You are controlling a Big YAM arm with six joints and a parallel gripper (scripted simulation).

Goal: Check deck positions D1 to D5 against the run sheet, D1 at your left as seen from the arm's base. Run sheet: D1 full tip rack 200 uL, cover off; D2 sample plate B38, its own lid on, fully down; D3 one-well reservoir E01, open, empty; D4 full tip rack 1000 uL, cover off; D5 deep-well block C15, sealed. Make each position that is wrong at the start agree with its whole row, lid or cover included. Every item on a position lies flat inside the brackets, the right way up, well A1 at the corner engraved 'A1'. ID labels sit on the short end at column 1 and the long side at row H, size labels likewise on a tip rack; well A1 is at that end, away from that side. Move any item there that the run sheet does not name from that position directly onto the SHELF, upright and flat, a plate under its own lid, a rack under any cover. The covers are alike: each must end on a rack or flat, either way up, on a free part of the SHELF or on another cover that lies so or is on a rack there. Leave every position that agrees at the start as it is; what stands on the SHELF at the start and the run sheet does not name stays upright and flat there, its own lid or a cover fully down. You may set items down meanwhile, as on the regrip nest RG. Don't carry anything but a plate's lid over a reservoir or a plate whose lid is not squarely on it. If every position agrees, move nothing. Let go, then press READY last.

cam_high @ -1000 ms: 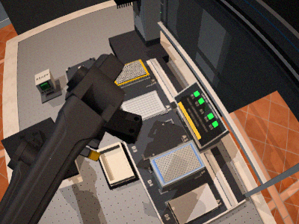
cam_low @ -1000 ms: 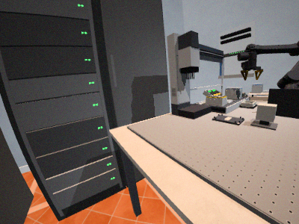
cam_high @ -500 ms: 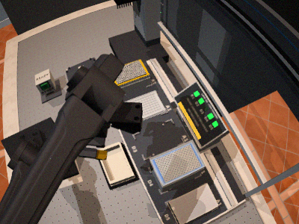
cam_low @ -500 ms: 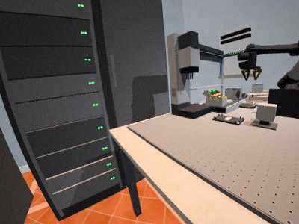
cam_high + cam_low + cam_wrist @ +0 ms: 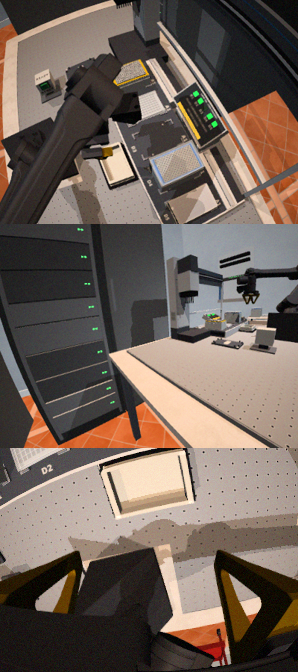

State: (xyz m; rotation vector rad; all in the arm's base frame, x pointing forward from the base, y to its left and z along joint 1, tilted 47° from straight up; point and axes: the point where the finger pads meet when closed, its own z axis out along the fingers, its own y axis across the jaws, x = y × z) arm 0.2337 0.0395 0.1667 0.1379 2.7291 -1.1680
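The one-well reservoir is 21 cm below my hand. Round my hand: sealed block (22 cm to the right, 18 cm ahead, 16 cm below); then blue-framed tip rack (18 cm ahead, 11 cm below, 9 cm to the right); then black regrip nest (22 cm below).
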